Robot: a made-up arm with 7 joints.
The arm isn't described. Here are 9 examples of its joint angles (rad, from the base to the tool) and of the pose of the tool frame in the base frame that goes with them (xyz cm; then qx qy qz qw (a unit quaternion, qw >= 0)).
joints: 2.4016 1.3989 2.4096 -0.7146 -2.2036 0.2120 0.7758
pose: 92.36 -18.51 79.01 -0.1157 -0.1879 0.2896 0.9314
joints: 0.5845 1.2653 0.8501 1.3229 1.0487 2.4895 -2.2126
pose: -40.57 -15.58 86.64 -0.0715 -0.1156 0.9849 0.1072
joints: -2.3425 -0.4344 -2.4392 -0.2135 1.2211 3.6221 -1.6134
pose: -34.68 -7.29 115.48 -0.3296 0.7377 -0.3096 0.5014
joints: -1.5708 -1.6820 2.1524 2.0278 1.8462 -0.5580 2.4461
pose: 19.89 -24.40 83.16 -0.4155 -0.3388 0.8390 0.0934
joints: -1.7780 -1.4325 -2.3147 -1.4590 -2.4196 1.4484 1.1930
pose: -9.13 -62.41 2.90 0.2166 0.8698 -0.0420 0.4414
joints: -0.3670 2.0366 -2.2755 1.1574 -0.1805 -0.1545 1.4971
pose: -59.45 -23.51 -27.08 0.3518 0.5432 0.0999 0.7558
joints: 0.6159 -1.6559 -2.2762 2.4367 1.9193 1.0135 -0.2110
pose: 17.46 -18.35 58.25 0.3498 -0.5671 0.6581 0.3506
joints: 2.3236 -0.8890 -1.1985 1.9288 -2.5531 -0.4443 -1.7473
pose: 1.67 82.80 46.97 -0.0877 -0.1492 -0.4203 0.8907
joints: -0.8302 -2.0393 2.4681 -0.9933 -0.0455 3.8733 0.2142
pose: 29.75 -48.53 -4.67 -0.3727 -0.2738 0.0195 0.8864
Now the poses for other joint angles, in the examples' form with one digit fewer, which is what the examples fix.
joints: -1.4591 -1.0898 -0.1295 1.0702 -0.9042 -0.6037 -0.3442
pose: -13.7 -95.0 41.8 -0.580 0.426 0.684 0.118
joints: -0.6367 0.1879 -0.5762 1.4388 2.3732 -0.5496 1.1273
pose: 28.2 -42.3 110.6 -0.478 0.152 -0.004 0.865
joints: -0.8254 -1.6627 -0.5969 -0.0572 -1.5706 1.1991 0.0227
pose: 80.5 -59.2 35.3 0.565 0.316 -0.033 0.761
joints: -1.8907 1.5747 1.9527 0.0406 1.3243 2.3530 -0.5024
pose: 33.3 74.4 46.7 -0.304 -0.256 -0.851 0.343
